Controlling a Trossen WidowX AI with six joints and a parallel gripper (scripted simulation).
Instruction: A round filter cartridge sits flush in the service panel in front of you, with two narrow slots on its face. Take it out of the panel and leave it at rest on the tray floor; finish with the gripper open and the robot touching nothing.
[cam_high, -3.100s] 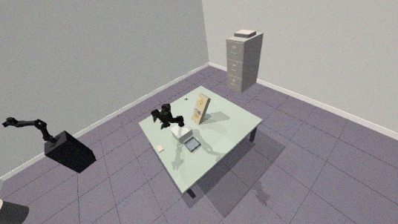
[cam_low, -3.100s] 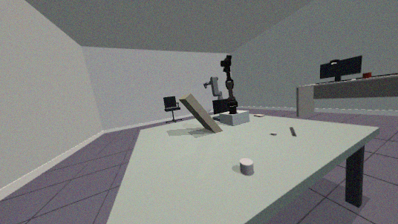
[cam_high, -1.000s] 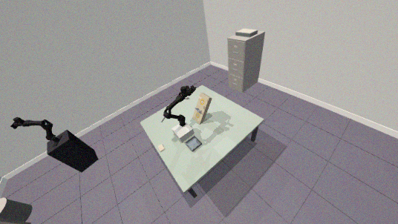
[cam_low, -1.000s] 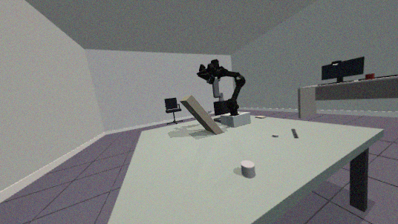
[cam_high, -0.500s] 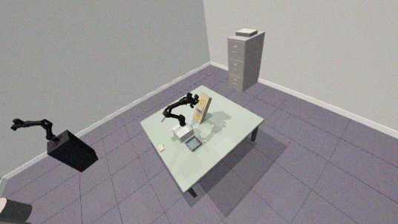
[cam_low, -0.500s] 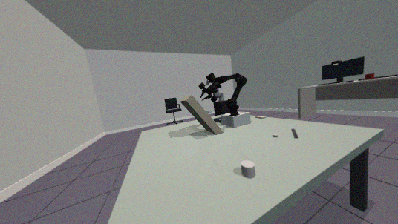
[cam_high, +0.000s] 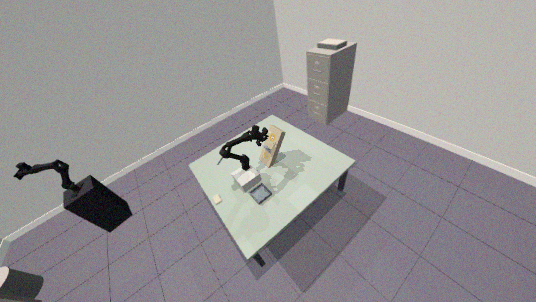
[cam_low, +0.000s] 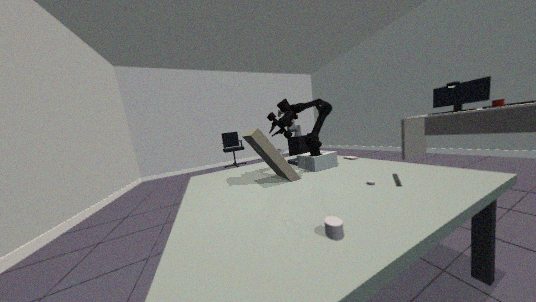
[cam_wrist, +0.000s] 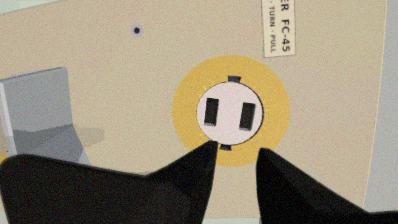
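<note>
Now: the round grey filter cartridge 60 mm ahead of my gripper tip, 10 mm to the right of it and 40 mm below it. From my gripper tip the other things lie so: small tan piece: 710 mm behind, 80 mm to the left, 280 mm below; then grey square tray: 420 mm behind, 220 mm to the right, 270 mm below; then tan service panel: 10 mm ahead, 120 mm below.
</note>
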